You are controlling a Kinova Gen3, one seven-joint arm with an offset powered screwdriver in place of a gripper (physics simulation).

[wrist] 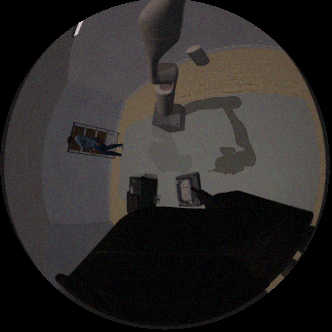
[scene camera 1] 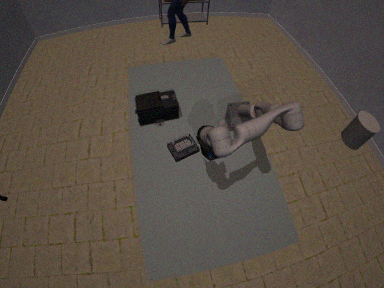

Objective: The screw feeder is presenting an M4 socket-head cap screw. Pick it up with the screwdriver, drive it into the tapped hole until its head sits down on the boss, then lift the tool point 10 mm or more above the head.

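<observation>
The black box-shaped screw feeder (scene camera 1: 150,111) (wrist: 145,192) stands on the grey mat (scene camera 1: 210,225) (wrist: 285,135), left of centre in the scene view. The presented screw is too small and dark to make out. A low dark fixture with a lighter part inside (scene camera 1: 183,145) (wrist: 185,190) lies beside the feeder; its tapped hole and boss cannot be made out. My dark screwdriver (scene camera 1: 205,146) (wrist: 200,255) is at the arm's end, just right of the fixture in the scene view. Its body fills the lower wrist view. Its bit tip is hidden, and whether it carries a screw cannot be told.
The arm's base (scene camera 1: 233,114) (wrist: 168,121) stands on the mat behind the tool. A grey cylinder (scene camera 1: 359,131) (wrist: 198,55) stands on the tiled floor beyond the base. A person (scene camera 1: 178,17) (wrist: 95,145) stands by a shelf rack (scene camera 1: 161,14) near the wall.
</observation>
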